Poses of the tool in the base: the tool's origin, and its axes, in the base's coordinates. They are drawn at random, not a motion.
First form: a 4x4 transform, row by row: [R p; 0 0 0 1], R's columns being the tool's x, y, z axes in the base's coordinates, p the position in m. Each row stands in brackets.
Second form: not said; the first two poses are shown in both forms.
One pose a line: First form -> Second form
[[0.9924 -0.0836 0.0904 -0.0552], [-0.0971 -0.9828 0.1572 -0.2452], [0.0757 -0.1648 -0.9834 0.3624], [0 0 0 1]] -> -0.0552 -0.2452 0.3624 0.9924 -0.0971 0.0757 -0.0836 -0.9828 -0.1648
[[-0.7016 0.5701 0.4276 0.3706], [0.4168 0.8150 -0.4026 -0.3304], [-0.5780 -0.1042 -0.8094 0.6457], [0 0 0 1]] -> 0.3706 -0.3304 0.6457 -0.7016 0.4168 -0.5780 0.5701 0.8150 -0.1042
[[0.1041 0.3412 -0.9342 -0.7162], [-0.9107 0.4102 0.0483 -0.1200], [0.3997 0.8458 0.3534 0.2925], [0 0 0 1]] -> -0.7162 -0.1200 0.2925 0.1041 -0.9107 0.3997 0.3412 0.4102 0.8458
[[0.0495 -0.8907 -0.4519 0.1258], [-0.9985 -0.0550 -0.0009 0.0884], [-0.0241 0.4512 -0.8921 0.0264], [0 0 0 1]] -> 0.1258 0.0884 0.0264 0.0495 -0.9985 -0.0241 -0.8907 -0.0550 0.4512
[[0.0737 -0.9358 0.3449 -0.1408], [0.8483 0.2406 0.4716 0.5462], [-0.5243 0.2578 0.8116 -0.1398], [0 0 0 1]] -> -0.1408 0.5462 -0.1398 0.0737 0.8483 -0.5243 -0.9358 0.2406 0.2578
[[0.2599 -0.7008 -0.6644 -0.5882], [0.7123 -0.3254 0.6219 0.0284], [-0.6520 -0.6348 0.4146 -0.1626], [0 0 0 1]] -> -0.5882 0.0284 -0.1626 0.2599 0.7123 -0.6520 -0.7008 -0.3254 -0.6348
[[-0.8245 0.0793 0.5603 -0.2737], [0.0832 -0.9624 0.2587 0.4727], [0.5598 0.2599 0.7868 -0.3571], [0 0 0 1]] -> -0.2737 0.4727 -0.3571 -0.8245 0.0832 0.5598 0.0793 -0.9624 0.2599
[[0.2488 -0.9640 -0.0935 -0.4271], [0.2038 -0.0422 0.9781 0.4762], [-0.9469 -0.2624 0.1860 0.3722], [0 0 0 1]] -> -0.4271 0.4762 0.3722 0.2488 0.2038 -0.9469 -0.9640 -0.0422 -0.2624
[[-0.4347 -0.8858 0.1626 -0.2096], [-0.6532 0.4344 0.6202 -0.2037], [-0.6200 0.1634 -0.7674 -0.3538], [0 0 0 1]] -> -0.2096 -0.2037 -0.3538 -0.4347 -0.6532 -0.6200 -0.8858 0.4344 0.1634
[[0.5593 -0.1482 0.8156 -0.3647], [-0.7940 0.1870 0.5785 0.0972], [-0.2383 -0.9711 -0.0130 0.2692], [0 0 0 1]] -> -0.3647 0.0972 0.2692 0.5593 -0.7940 -0.2383 -0.1482 0.1870 -0.9711
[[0.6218 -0.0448 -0.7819 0.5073], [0.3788 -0.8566 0.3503 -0.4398], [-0.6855 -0.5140 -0.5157 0.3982], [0 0 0 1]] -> 0.5073 -0.4398 0.3982 0.6218 0.3788 -0.6855 -0.0448 -0.8566 -0.5140
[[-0.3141 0.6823 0.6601 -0.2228], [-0.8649 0.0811 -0.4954 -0.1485], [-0.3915 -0.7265 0.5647 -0.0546], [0 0 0 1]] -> -0.2228 -0.1485 -0.0546 -0.3141 -0.8649 -0.3915 0.6823 0.0811 -0.7265
